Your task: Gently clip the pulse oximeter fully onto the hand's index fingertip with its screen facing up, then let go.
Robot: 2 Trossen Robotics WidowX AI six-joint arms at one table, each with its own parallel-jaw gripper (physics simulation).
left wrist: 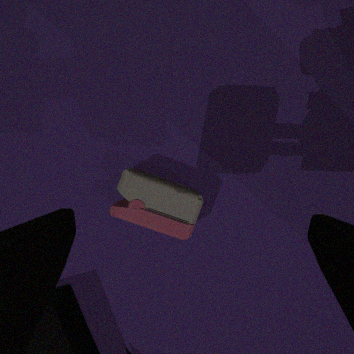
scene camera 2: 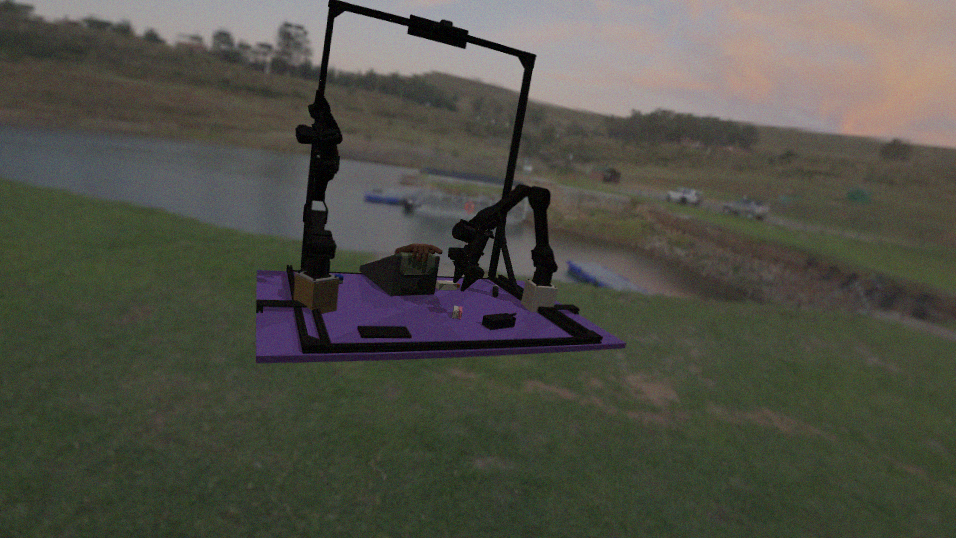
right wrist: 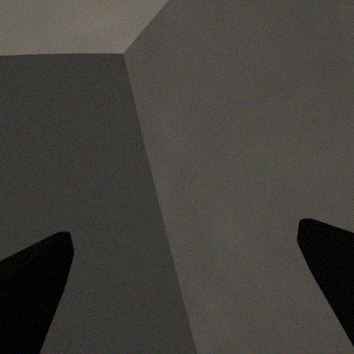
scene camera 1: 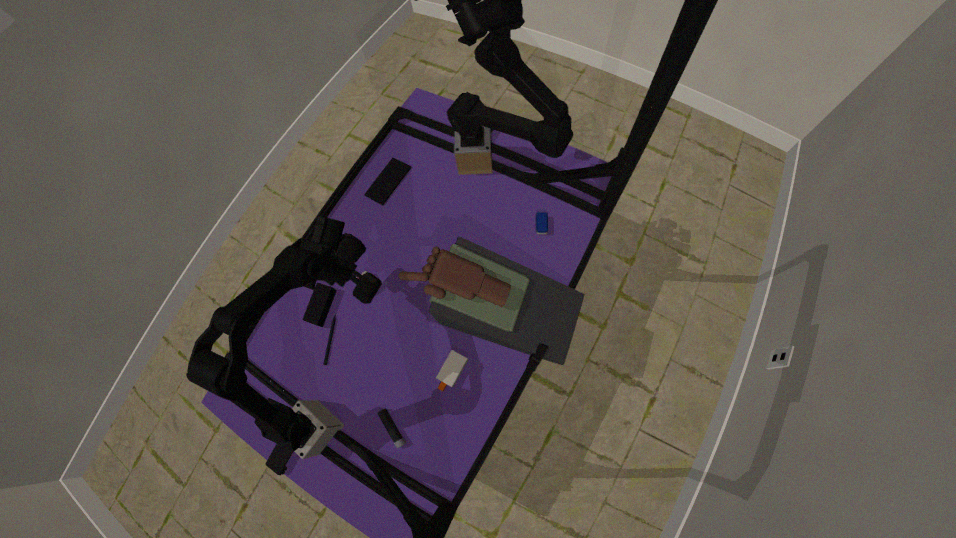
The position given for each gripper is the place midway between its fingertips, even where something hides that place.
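Right gripper [scene camera 2: 321,98] [right wrist: 186,236], open, holding nothing. Left gripper [scene camera 1: 362,274] [left wrist: 194,223] [scene camera 2: 457,286]. Pulse oximeter [left wrist: 156,203], out of frame in the right wrist view. Dark grey plate [scene camera 2: 385,273].
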